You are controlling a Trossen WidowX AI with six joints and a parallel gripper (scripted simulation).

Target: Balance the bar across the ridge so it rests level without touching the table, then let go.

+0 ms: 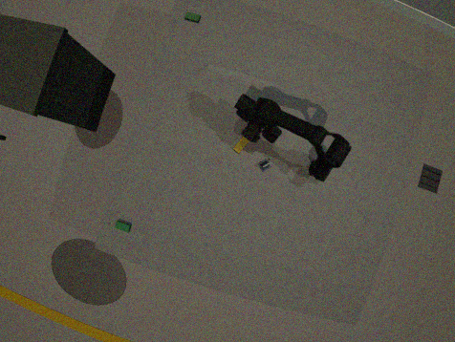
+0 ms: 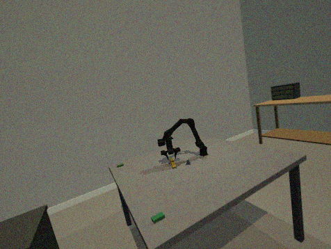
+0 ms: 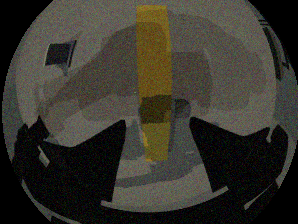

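Now: the yellow bar 30 mm to the left of my gripper tip, 20 mm below it and 10 mm ahead of it.
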